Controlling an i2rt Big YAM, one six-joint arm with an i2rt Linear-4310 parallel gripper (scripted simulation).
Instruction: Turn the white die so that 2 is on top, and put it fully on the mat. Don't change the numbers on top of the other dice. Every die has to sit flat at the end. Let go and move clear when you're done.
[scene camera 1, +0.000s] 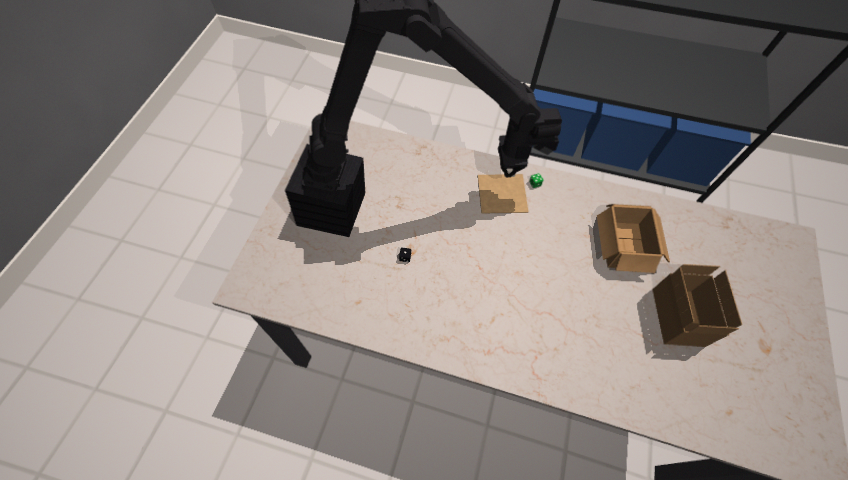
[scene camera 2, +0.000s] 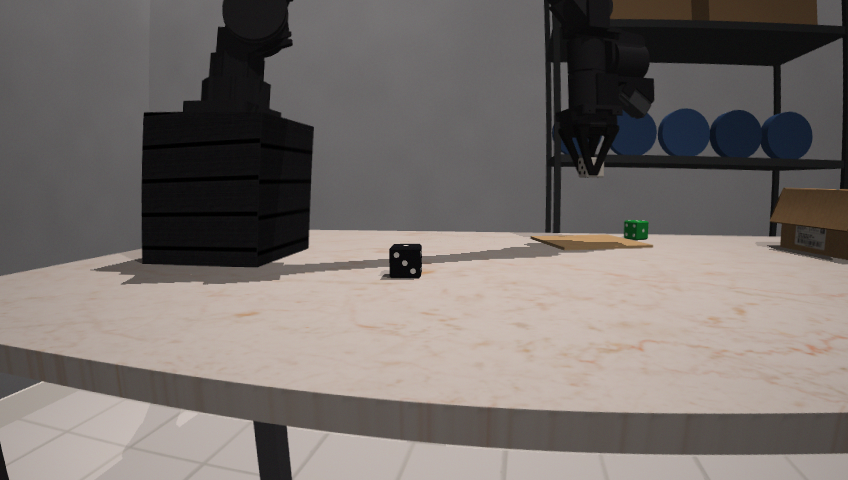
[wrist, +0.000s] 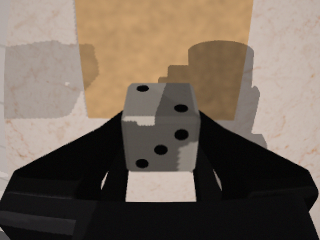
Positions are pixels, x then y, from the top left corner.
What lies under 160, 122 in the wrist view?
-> A die.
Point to a mat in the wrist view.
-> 208, 51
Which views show the mat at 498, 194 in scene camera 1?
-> Scene camera 1, scene camera 2 and the wrist view: all of them.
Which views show my gripper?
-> Scene camera 1, scene camera 2 and the wrist view: all of them.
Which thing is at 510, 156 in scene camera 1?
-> My gripper.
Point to my gripper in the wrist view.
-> At 160, 120
